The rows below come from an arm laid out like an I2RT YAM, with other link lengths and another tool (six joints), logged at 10 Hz.
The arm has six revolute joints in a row. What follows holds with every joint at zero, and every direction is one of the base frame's. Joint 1 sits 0.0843 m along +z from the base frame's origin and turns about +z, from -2.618 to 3.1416 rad. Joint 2 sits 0.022 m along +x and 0.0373 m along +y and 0.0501 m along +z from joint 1 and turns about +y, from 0 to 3.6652 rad. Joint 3 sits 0.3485 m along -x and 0.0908 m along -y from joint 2 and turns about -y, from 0 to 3.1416 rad. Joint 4 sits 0.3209 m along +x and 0.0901 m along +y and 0.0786 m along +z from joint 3 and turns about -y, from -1.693 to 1.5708 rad. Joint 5 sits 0.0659 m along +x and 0.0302 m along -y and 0.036 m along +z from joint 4 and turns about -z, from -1.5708 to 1.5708 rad. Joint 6 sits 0.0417 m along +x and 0.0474 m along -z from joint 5 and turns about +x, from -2.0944 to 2.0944 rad. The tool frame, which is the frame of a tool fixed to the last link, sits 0.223 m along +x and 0.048 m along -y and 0.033 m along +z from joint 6; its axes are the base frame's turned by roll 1.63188, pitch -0.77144 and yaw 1.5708 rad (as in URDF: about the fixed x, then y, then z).
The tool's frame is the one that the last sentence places.
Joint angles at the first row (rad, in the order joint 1, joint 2, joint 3, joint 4, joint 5, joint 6):
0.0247 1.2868 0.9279 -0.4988 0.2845 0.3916
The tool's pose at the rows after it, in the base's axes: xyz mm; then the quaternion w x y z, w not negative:
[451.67 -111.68 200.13 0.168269 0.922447 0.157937 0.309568]
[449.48 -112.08 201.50 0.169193 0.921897 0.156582 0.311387]
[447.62 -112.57 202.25 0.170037 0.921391 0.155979 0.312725]
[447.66 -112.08 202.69 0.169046 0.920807 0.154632 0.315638]
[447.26 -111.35 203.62 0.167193 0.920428 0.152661 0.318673]
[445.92 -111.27 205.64 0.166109 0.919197 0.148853 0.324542]
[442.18 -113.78 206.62 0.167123 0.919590 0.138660 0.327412]
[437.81 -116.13 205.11 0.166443 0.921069 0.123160 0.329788]
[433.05 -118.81 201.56 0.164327 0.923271 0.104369 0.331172]
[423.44 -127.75 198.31 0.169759 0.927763 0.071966 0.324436]
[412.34 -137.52 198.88 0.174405 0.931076 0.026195 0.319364]
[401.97 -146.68 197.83 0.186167 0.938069 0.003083 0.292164]
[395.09 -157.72 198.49 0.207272 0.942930 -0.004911 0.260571]
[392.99 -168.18 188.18 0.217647 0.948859 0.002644 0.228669]
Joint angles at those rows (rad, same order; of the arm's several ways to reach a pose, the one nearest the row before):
0.0255 1.2783 0.9208 -0.5002 0.2868 0.3965
0.0260 1.2692 0.9158 -0.5004 0.2891 0.3982
0.0257 1.2614 0.9105 -0.4995 0.2903 0.3981
0.0259 1.2579 0.9072 -0.4945 0.2885 0.4010
0.0261 1.2530 0.9053 -0.4928 0.2855 0.4059
0.0256 1.2417 0.8984 -0.4864 0.2838 0.4124
0.0248 1.2320 0.8922 -0.4861 0.2917 0.4299
0.0259 1.2255 0.8840 -0.4848 0.3022 0.4608
0.0260 1.2220 0.8749 -0.4833 0.3121 0.4988
0.0253 1.2266 0.8770 -0.5036 0.3474 0.5590
0.0255 1.2341 0.8937 -0.5396 0.3896 0.6475
0.0251 1.2669 0.9348 -0.6139 0.4303 0.6960
0.0226 1.3093 0.9766 -0.6792 0.4772 0.7101
0.0008 1.3533 0.9919 -0.7040 0.4855 0.6816

